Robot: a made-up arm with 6 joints.
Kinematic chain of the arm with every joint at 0, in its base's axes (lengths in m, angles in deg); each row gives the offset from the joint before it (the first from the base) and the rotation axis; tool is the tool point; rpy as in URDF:
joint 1: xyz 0 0 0.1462 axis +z
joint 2: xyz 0 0 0 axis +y
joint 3: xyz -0.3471 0 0.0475 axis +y
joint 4: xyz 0.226 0 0.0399 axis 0.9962 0 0.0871
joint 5: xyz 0 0 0 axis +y
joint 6: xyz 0.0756 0 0.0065 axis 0.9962 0 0.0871
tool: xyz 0 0 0 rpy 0 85 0
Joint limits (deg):
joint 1: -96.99..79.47
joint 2: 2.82..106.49
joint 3: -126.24..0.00
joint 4: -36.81..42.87
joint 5: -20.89..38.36
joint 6: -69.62..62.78
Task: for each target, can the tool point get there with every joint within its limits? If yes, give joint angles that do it. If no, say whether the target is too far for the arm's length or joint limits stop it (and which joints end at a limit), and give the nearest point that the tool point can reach.
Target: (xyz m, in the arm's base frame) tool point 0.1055 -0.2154 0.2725
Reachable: yes | joints -64.52 87.28 -29.71 -13.89 -8.25 -32.52
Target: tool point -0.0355 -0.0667 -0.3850
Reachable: no: joint limits stop it (at a limit: joint 1, joint 2) | nearest point -0.0176 -0.1165 0.1614 | short by 0.549 m
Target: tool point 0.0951 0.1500 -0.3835
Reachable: no: joint limits stop it (at a limit: joint 2) | nearest point 0.0836 0.1319 0.1604 | short by 0.544 m
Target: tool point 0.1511 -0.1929 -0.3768
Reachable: no: joint limits stop it (at a limit: joint 2) | nearest point 0.1113 -0.1420 0.1623 | short by 0.543 m
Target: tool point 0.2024 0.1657 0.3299
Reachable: yes | joints 40.32 84.86 -48.55 -7.63 27.33 -1.81
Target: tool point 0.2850 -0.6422 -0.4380
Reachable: no: too far | nearest point 0.1236 -0.2784 0.2058 | short by 0.757 m
